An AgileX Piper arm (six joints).
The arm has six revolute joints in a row. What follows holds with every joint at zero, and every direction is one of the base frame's.
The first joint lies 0.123 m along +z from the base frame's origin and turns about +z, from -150 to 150 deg.
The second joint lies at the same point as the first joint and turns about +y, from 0 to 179.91 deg.
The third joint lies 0.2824 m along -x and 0.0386 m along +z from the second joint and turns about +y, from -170 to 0 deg.
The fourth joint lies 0.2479 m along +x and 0.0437 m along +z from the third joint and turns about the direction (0.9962, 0, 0.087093), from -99.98 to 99.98 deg.
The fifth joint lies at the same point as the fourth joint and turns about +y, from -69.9 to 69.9 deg.
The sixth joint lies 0.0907 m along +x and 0.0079 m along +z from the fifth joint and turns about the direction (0.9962, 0, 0.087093), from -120 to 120 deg.
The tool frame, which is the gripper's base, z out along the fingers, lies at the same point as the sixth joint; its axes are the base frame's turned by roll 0, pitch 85.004 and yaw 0 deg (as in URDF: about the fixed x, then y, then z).
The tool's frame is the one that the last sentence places.
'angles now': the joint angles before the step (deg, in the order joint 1, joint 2, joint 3, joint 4, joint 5, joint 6). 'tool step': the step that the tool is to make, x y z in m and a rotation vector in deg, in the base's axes. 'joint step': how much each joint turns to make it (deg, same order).
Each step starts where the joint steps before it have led.
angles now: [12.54, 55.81, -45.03, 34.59, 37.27, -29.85]
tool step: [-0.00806, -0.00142, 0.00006, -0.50, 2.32, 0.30]
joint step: [0.00, -1.31, 0.00, -2.22, 3.24, 2.84]
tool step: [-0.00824, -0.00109, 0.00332, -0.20, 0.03, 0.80]
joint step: [0.00, -1.73, 0.00, -0.57, 1.95, 0.45]
